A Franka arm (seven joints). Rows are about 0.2 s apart.
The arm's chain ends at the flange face. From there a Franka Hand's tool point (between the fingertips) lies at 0.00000 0.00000 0.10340 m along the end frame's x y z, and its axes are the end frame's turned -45 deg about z.
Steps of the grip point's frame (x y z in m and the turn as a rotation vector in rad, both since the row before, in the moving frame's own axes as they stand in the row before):
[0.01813 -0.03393 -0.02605 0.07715 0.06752 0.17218]
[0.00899 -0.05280 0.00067 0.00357 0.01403 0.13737]
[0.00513 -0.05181 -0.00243 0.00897 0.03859 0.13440]
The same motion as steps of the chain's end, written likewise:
[-0.01138 -0.02624 -0.02551 0.10230 -0.00681 0.17218]
[-0.03183 -0.04246 0.00068 0.01245 0.00740 0.13737]
[-0.03540 -0.03694 -0.00235 0.03363 0.02094 0.13440]

